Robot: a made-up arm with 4 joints. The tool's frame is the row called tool.
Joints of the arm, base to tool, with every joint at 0 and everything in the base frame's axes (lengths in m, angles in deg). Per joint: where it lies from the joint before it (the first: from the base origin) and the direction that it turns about. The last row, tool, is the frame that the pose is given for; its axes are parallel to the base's.
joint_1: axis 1 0 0 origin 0 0 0.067
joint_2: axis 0 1 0 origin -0.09 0.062 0.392
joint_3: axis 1 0 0 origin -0.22 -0.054 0.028
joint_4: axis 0 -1 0 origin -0.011 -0.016 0.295
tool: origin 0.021 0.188 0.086
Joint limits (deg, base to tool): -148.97..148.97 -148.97..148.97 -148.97..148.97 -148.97..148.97
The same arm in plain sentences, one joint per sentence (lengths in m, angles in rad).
The arm has four revolute joints in a row. What follows holds with every joint at zero, and every direction is one of the base frame's.
The first joint is mounted 0.067 m along +z from the base frame's origin and turns about +x, from -2.6 to 2.6 rad.
The second joint is mounted 0.09 m along -x and 0.062 m along +y and 0.392 m along +z from the first joint and turns about +y, from -2.6 to 2.6 rad.
The third joint is mounted 0.22 m along -x and 0.054 m along -y and 0.028 m along +z from the second joint and turns about +x, from -2.6 to 2.6 rad.
The fourth joint is mounted 0.011 m along -x and 0.016 m along -y and 0.295 m along +z from the third joint and turns about -y, from -2.6 to 2.6 rad.
The tool frame, which is the frame that the pose is given for, is mounted 0.021 m along +x and 0.188 m along +y and 0.086 m along +z from the fourth joint; its axes are parallel to the base frame's.

